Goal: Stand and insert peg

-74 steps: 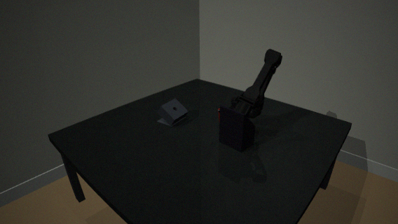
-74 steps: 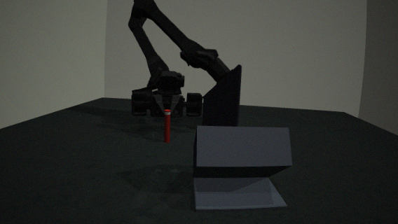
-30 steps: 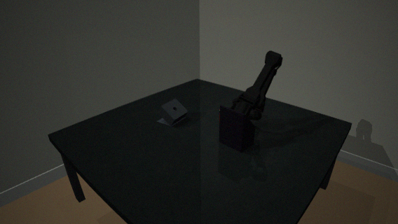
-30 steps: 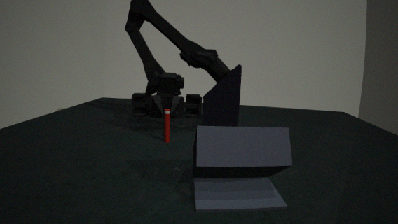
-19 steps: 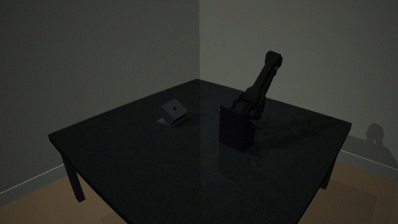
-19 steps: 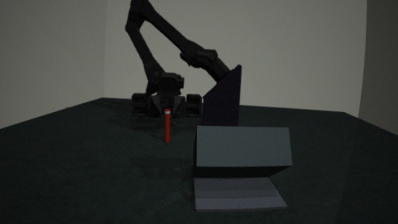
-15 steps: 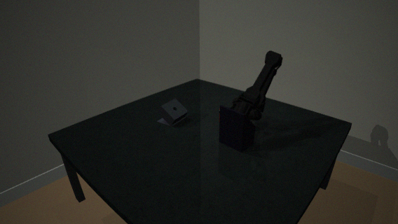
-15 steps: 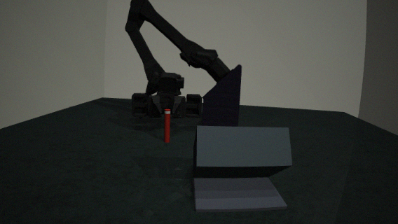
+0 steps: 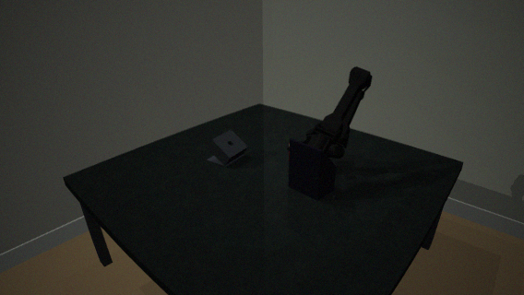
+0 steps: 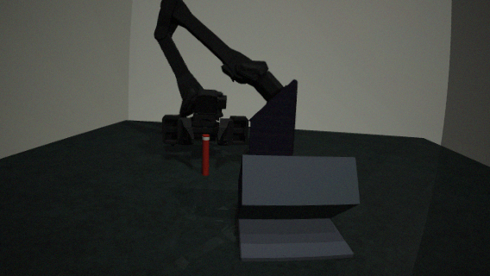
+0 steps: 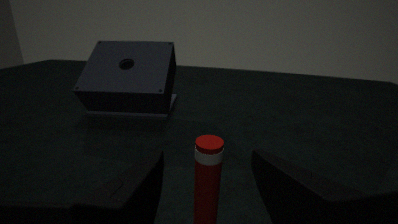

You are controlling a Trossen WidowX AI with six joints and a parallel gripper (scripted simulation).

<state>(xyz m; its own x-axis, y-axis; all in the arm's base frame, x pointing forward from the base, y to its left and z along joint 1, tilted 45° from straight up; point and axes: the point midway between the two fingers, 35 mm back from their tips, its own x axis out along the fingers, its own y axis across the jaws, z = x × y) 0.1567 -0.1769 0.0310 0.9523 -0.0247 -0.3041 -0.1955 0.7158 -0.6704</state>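
My gripper tip is now 1 cm above the red peg. From my gripper tip the other things lie so: grey sloped panel: 22 cm ahead, 15 cm to the left, 1 cm below.
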